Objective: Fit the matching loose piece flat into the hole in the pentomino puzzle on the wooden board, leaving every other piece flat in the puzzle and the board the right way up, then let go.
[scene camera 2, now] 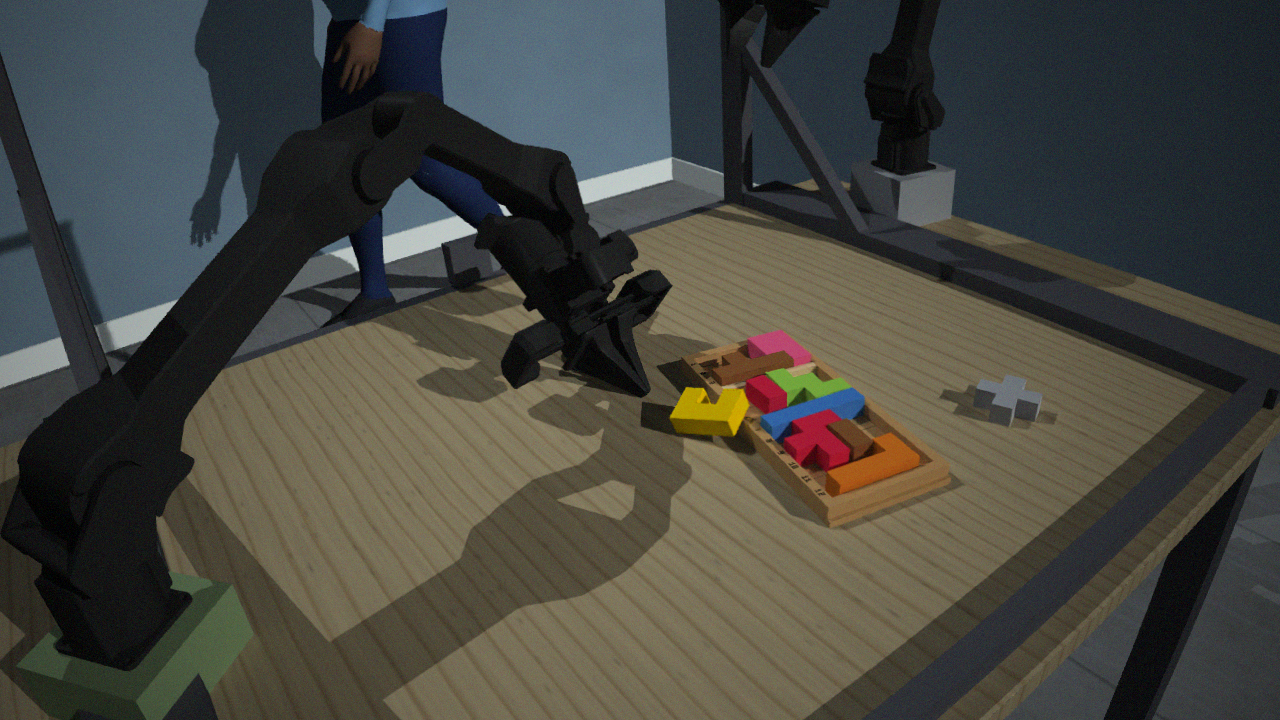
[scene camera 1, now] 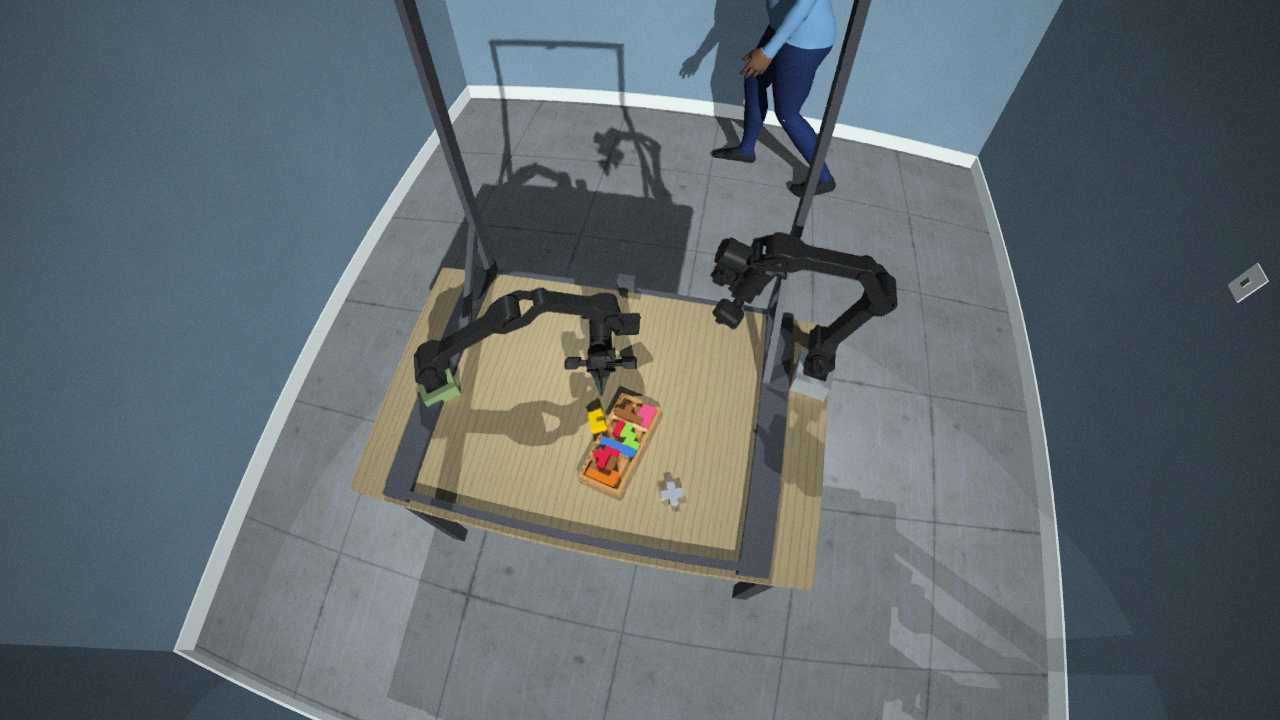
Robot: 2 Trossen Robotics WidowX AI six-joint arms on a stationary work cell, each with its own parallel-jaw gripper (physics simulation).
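Frame: origin at the left arm's base, x back, y right, z up, level; centimetres.
Seen in the pictures: left gripper, fingertip midpoint: (scene camera 2: 747, 63); right gripper, fingertip midpoint: (scene camera 2: 646, 393) (scene camera 1: 601, 395); left arm's base at its link origin: (scene camera 2: 903, 166) (scene camera 1: 816, 368); right arm's base at its link origin: (scene camera 2: 125, 624) (scene camera 1: 434, 379).
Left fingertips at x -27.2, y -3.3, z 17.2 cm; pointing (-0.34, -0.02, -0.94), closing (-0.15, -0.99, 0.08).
Note:
Pixels of each thing's top centre, then the offset from my left fingertips to it. "spot": a spot on its surface instead. Level surfaces: height alone.
- wooden board at a spot on its surface: (scene camera 2: 887, 501) (scene camera 1: 596, 486) spot: dx -16.2, dy -44.6, dz -23.6 cm
- yellow U-shaped piece at its top centre: (scene camera 2: 709, 391) (scene camera 1: 596, 417) dx -22.4, dy -28.7, dz -20.3 cm
- grey cross-shaped piece at its top centre: (scene camera 2: 1009, 391) (scene camera 1: 672, 492) dx +1.7, dy -39.9, dz -22.3 cm
- table at its surface level: dz -24.1 cm
The wooden board (scene camera 1: 601, 489) (scene camera 2: 887, 501) lies on the table with brown, pink, red, green, blue and orange pieces in it. A yellow U-shaped piece (scene camera 1: 597, 420) (scene camera 2: 707, 413) is outside it, at the left long rim, slightly overlapping that rim in view; whether it leans on the rim is unclear. A grey cross-shaped piece (scene camera 1: 671, 493) (scene camera 2: 1009, 399) lies on the table to the right of the board. My right gripper (scene camera 1: 602, 388) (scene camera 2: 644, 390) is shut and empty, tips down, just behind the yellow piece. My left gripper (scene camera 1: 727, 291) is open and empty, high above the table's back right.
The table (scene camera 1: 501, 447) (scene camera 2: 537, 644) has a dark frame (scene camera 1: 756, 501) (scene camera 2: 1056, 582) along its sides, with uprights at the back. My left arm's base is at the right edge, my right arm's base at the left edge. A person (scene camera 1: 792, 80) (scene camera 2: 393, 80) stands behind the table.

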